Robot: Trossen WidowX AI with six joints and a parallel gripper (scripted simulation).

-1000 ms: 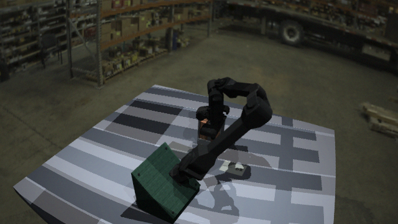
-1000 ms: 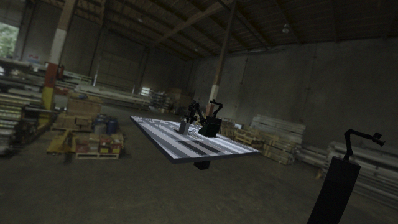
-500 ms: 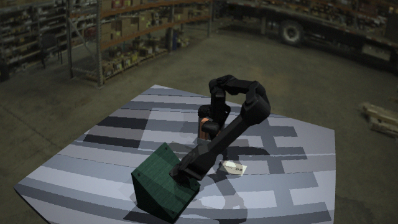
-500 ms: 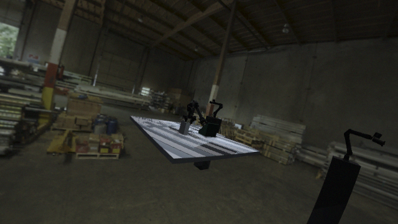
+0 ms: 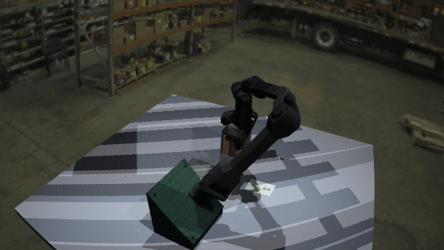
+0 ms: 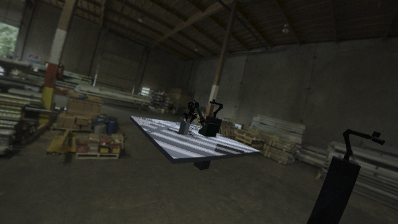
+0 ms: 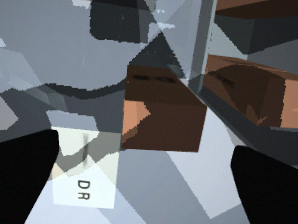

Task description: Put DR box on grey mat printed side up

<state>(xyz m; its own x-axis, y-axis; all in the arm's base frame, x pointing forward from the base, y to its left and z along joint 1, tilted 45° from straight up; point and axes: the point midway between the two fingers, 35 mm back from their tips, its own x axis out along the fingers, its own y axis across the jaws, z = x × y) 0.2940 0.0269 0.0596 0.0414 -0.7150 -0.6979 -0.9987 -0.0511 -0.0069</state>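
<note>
Right now the grey mat is 140 mm to the left of my gripper tip, 140 mm below it and 40 mm behind it. Also, from my gripper tip: white card 140 mm below, 110 mm to the right, 50 mm behind.
</note>
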